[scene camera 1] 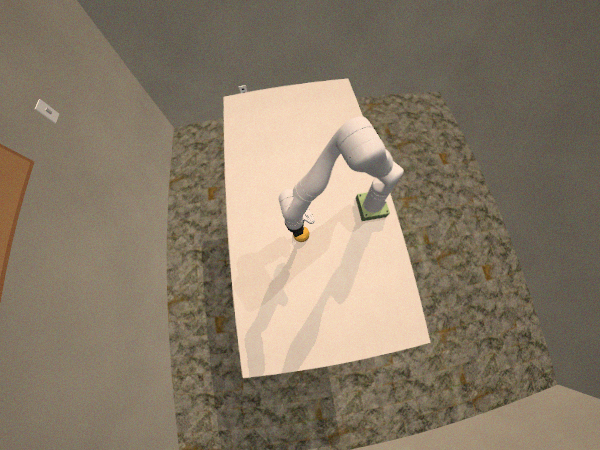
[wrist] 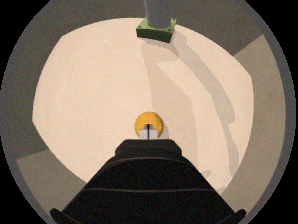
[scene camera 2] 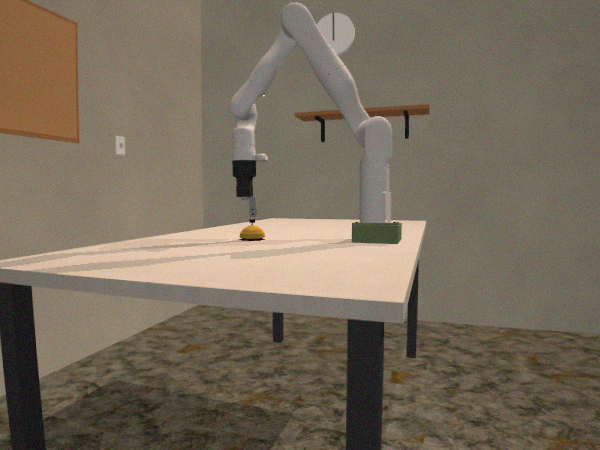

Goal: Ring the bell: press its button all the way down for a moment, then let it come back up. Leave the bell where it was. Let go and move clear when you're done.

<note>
In view: the gripper [scene camera 2: 253, 216].
The gripper is seen too in the wrist view [wrist: 148, 129].
</note>
